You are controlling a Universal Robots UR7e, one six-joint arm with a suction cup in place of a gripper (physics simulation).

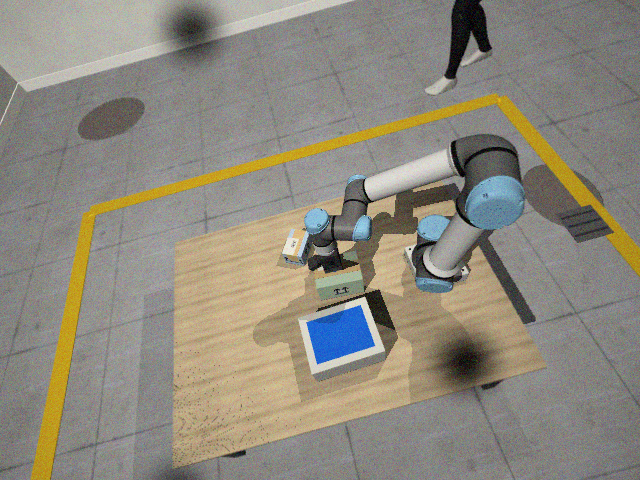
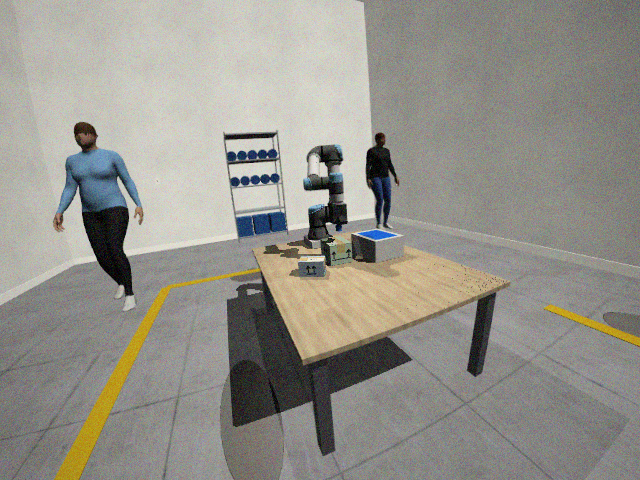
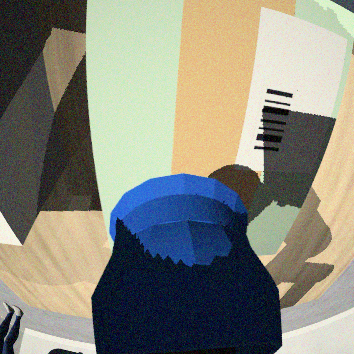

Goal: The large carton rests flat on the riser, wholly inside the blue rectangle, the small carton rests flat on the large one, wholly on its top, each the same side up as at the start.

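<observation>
The large pale green carton (image 1: 339, 285) (image 2: 337, 251) (image 3: 133, 105), with a tan tape strip and a white barcode label on top, lies flat on the wooden table (image 1: 223, 362) just behind the riser. The white riser (image 1: 345, 359) (image 2: 385, 249) carries the blue rectangle (image 1: 340, 333) (image 2: 376, 234), which has nothing on it. The small white and blue carton (image 1: 295, 246) (image 2: 311, 266) lies on the table to the left of the large one. My suction cup (image 3: 179, 218) (image 1: 327, 263) hangs close over the large carton's top, near its tape strip. It holds nothing.
The arm's base (image 1: 434, 269) stands on the table to the right of the cartons. A shelf rack (image 2: 229, 186) stands by the far wall. Two people (image 2: 104, 210) (image 2: 379, 176) (image 1: 466, 43) walk on the floor outside the yellow floor line (image 1: 294, 154).
</observation>
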